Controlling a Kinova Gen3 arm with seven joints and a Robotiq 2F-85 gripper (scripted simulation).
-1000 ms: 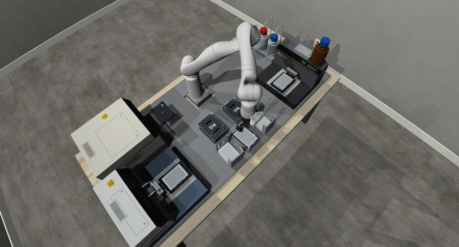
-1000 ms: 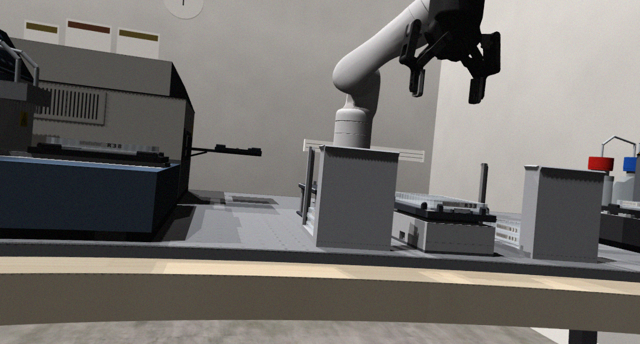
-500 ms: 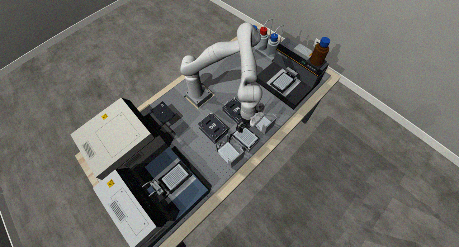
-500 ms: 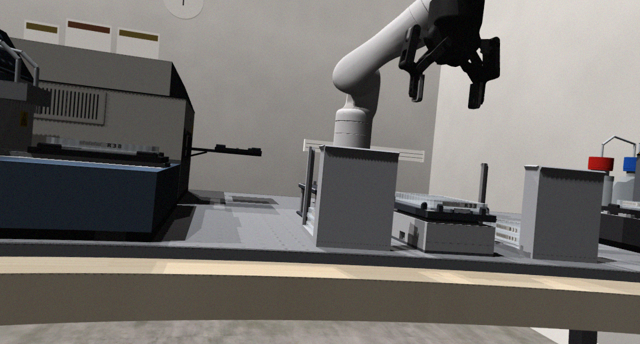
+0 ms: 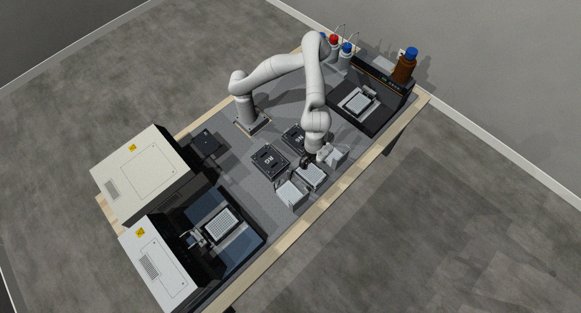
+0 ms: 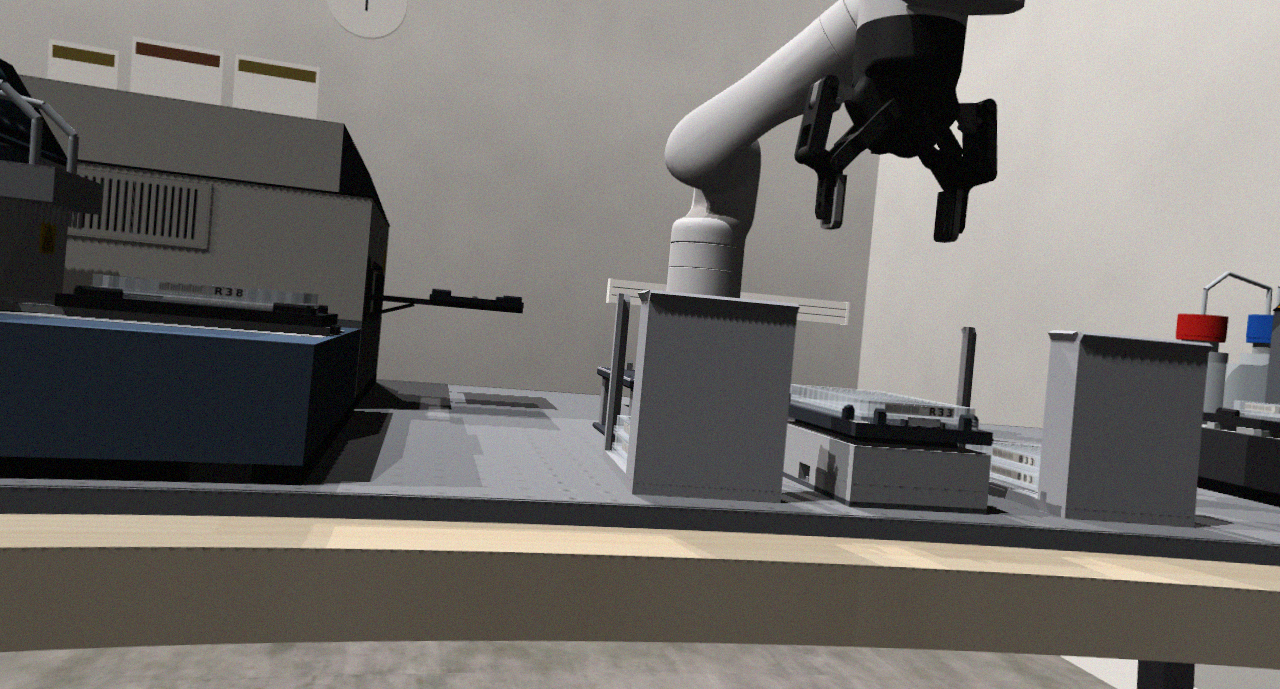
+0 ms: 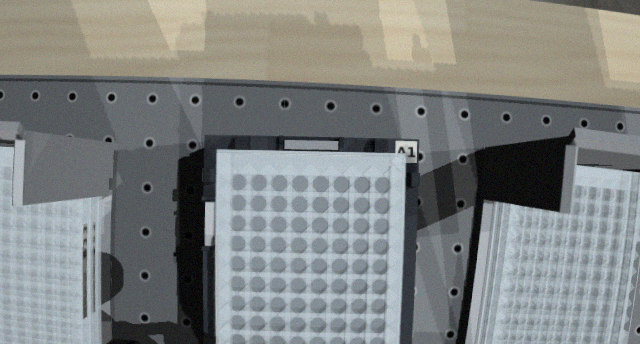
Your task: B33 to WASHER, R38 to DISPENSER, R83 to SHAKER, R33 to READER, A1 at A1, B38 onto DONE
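The plate R33 lies 13 cm below my hand. From my hand the other things lie so: RG nest (20 cm behind, 14 cm below, 9 cm to the right); plate B38 (17 cm below, 14 cm to the right); plate B33 (17 cm below, 16 cm to the left).
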